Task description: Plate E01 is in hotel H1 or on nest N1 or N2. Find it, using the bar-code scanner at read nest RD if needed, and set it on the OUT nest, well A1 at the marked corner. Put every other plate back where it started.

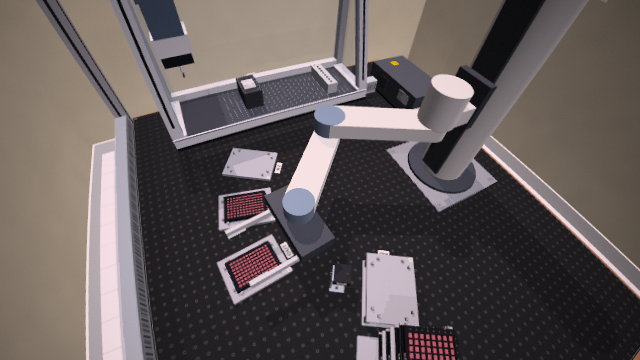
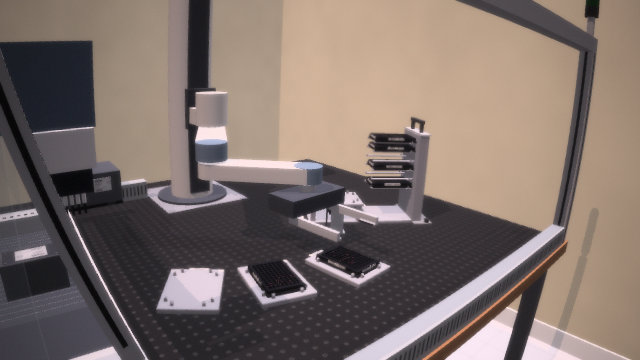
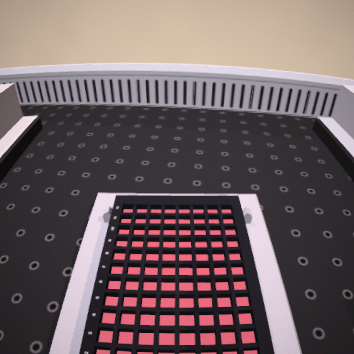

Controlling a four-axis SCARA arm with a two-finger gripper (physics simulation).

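Where they show: gripper, fingertip midpoint: (image 1: 237,258) (image 2: 358,228) (image 3: 177,100); arm's base at its link origin: (image 1: 439,167) (image 2: 192,197).
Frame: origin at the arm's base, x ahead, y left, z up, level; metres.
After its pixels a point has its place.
My gripper (image 1: 239,259) {z 0.120, x 0.752, y 0.070 m} (image 2: 359,229) {z 0.120, x 0.752, y 0.070 m} (image 3: 177,100) {z 0.120, x 0.752, y 0.070 m} is open and empty, its fingers spread above the nest labelled OUT (image 1: 229,281) {z 0.025, x 0.797, y 0.078 m} (image 2: 382,267) {z 0.025, x 0.795, y 0.116 m} (image 3: 80,302) {z 0.025, x 0.713, y 0.117 m}. A black plate with pink wells (image 1: 253,265) {z 0.039, x 0.728, y 0.069 m} (image 2: 348,259) {z 0.036, x 0.731, y 0.066 m} (image 3: 175,285) {z 0.039, x 0.723, y 0.067 m} lies flat on that nest, below the fingers and apart from them. A similar plate (image 1: 245,205) {z 0.037, x 0.693, y -0.114 m} (image 2: 276,277) {z 0.036, x 0.704, y -0.120 m} lies on the middle nest (image 1: 221,212) {z 0.025, x 0.766, y -0.128 m} (image 2: 287,299) {z 0.023, x 0.771, y -0.141 m}. The far nest (image 1: 250,165) {z 0.025, x 0.632, y -0.268 m} (image 2: 192,290) {z 0.025, x 0.638, y -0.285 m} is bare. Hotel H1 (image 2: 420,175) {z 0.164, x 0.643, y 0.447 m} holds several black plates (image 2: 390,164) {z 0.187, x 0.562, y 0.398 m}. Read nest RD (image 1: 390,290) {z 0.073, x 0.455, y 0.279 m} is bare. Plate codes are unreadable.
The small black scanner (image 1: 341,275) {z 0.094, x 0.549, y 0.200 m} stands between the OUT nest and RD. The arm column (image 1: 450,150) {z 0.156, x 0.075, y 0.034 m} (image 2: 180,100) {z 0.354, x 0.052, y -0.055 m} rises from its base plate. A framed deck (image 1: 285,100) {z 0.062, x 0.406, y -0.511 m} stands at the back, beside a dark box (image 1: 405,75) {z 0.128, x -0.101, y -0.399 m}. A slotted rail (image 3: 175,95) {z 0.027, x 1.004, y 0.100 m} runs along the table edge.
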